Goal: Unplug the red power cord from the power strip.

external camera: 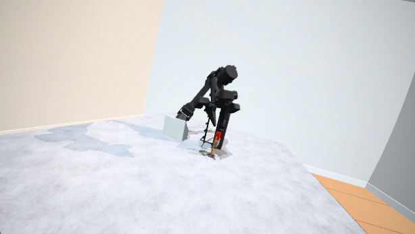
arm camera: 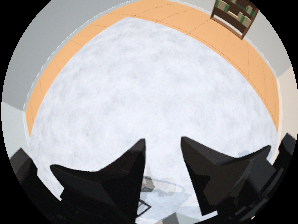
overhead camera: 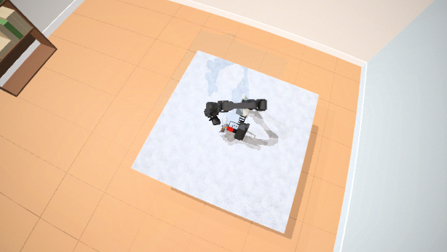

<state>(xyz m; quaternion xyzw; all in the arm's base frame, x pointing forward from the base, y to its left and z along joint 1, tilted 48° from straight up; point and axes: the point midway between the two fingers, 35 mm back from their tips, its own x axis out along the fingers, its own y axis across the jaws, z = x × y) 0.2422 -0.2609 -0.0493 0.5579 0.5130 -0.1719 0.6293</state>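
The red plug lies 200 mm to the left of my gripper tip, 80 mm below it and 10 mm behind it. From my gripper tip the other things lie so: grey piece (190 mm below, 120 mm to the left, 10 mm behind).
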